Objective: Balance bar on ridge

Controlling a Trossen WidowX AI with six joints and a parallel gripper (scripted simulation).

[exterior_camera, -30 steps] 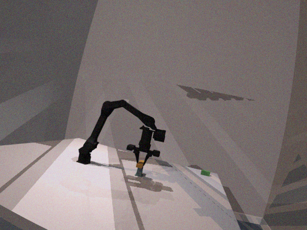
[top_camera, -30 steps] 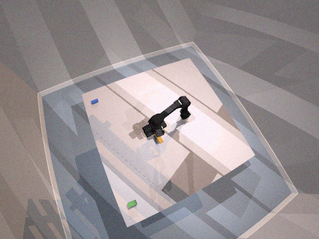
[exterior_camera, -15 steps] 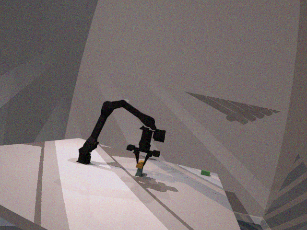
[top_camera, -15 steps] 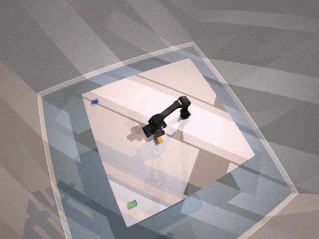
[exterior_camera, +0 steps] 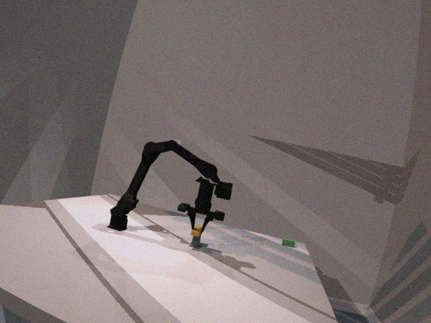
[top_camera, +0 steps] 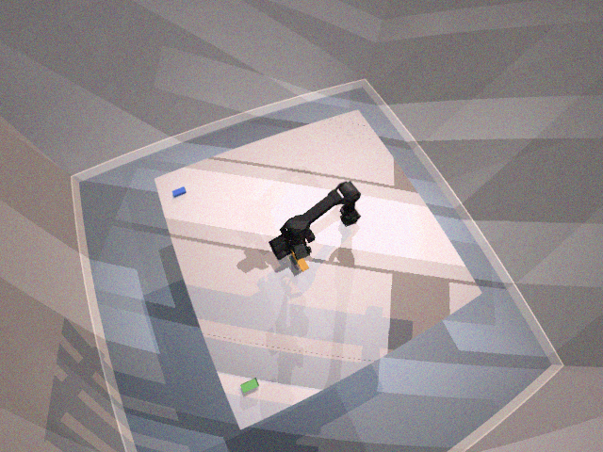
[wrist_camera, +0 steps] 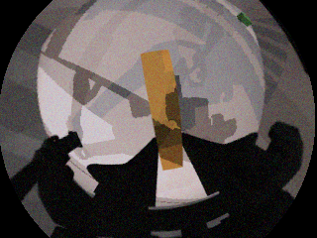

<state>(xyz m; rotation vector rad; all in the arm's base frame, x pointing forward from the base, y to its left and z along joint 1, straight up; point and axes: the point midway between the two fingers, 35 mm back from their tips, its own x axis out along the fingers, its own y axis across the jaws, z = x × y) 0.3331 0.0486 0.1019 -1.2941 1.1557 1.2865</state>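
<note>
My gripper tip is 30 mm to the right of the orange bar. The rest, counted from my gripper tip: blue block: 550 mm to the right, 410 mm ahead, 60 mm below; then green block: 450 mm to the left, 410 mm ahead, 50 mm below.
</note>
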